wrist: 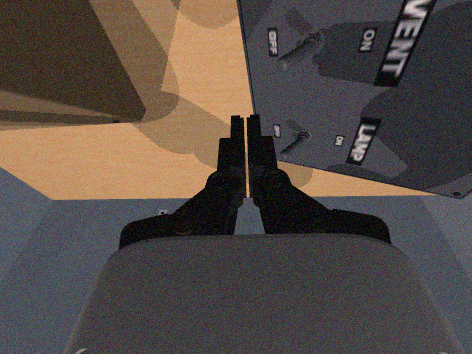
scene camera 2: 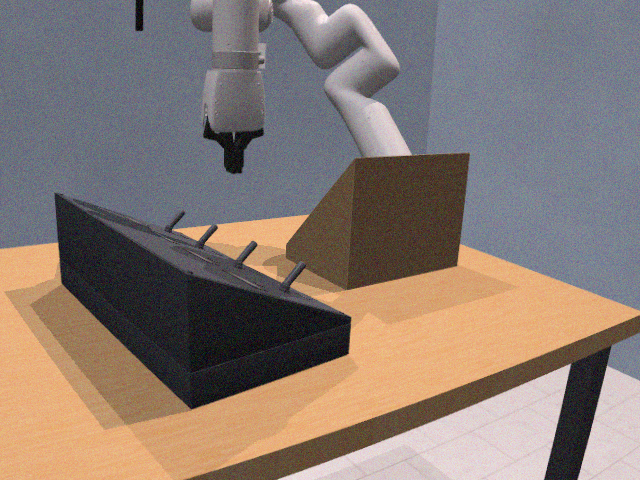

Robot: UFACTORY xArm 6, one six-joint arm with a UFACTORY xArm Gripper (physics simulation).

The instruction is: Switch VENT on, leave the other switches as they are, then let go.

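Pixels of known places: gripper, fingertip midpoint: (wrist: 245,134) (scene camera 2: 233,172); arm's base, link origin: (scene camera 2: 401,183).
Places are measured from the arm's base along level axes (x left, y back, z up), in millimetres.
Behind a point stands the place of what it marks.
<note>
The dark sloped switch panel (scene camera 2: 124,268) @[z -50, x 226, y -579 mm] (wrist: 325,102) @[z -77, x -6, y -467 mm] stands on the table. The VENT switch (scene camera 2: 207,236) @[z -66, x 53, y -417 mm] (wrist: 300,50) @[z -62, x 52, y -416 mm] is a grey lever leaning toward its OFF label. The LAMP switch (scene camera 2: 175,220) @[z -65, x -64, y -448 mm] (wrist: 295,143) @[z -66, x -63, y -447 mm], at the panel's far end, also leans to OFF. Two more levers, a third switch (scene camera 2: 246,253) @[z -64, x 168, y -385 mm] and a nearest switch (scene camera 2: 293,275) @[z -63, x 283, y -355 mm], lean the same way in the scene view; their labels cannot be read there. My gripper (scene camera 2: 233,171) @[z 41, x 41, y -367 mm] (wrist: 245,134) @[z 41, x 41, y -367 mm] is shut and empty. It hangs above the far part of the panel, apart from the levers.
A brown wedge-shaped block (scene camera 2: 403,222) @[z -59, x 79, y -40 mm] (wrist: 65,55) @[z -85, x 19, y -182 mm] stands on the wooden table (scene camera 2: 439,330) @[z -176, x 310, y -108 mm] (wrist: 205,55) @[z -176, x -8, y -315 mm], across from the panel's low edge. The arm reaches over from behind this block. A wall lies behind the table.
</note>
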